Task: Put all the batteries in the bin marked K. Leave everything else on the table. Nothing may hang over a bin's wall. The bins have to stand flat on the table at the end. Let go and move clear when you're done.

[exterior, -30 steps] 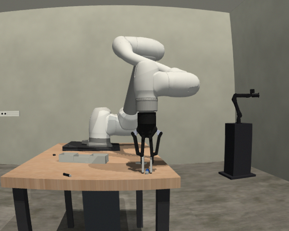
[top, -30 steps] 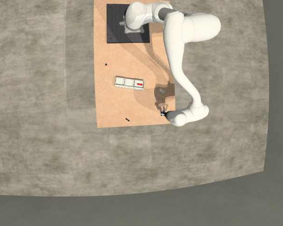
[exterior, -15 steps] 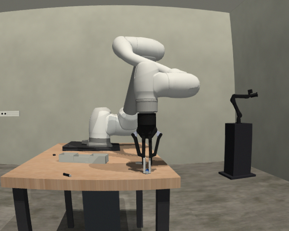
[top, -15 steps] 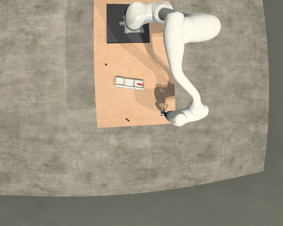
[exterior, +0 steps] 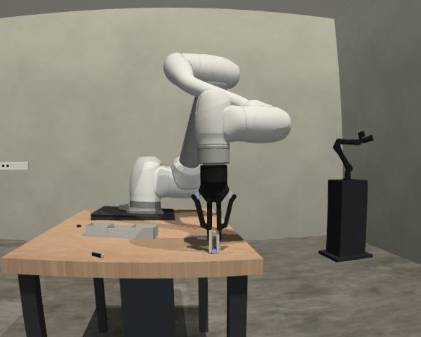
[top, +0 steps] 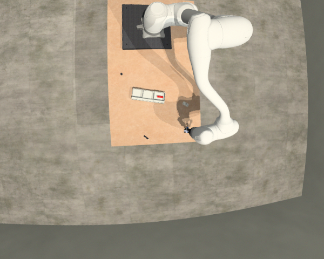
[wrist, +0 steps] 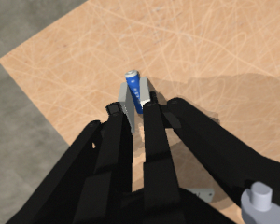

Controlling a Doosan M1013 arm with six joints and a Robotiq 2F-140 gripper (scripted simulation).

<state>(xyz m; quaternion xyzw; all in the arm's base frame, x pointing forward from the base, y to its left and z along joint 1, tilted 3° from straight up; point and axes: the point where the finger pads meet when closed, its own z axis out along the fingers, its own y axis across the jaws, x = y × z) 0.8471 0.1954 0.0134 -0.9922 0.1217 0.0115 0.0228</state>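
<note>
The blue battery is 3 cm below my hand. Round my hand: red battery: 28 cm behind, 19 cm to the right, 2 cm below; then small white flat piece: 21 cm behind, 3 cm below, 1 cm to the left; then black battery: 33 cm to the right, 3 cm below, 3 cm ahead.
</note>
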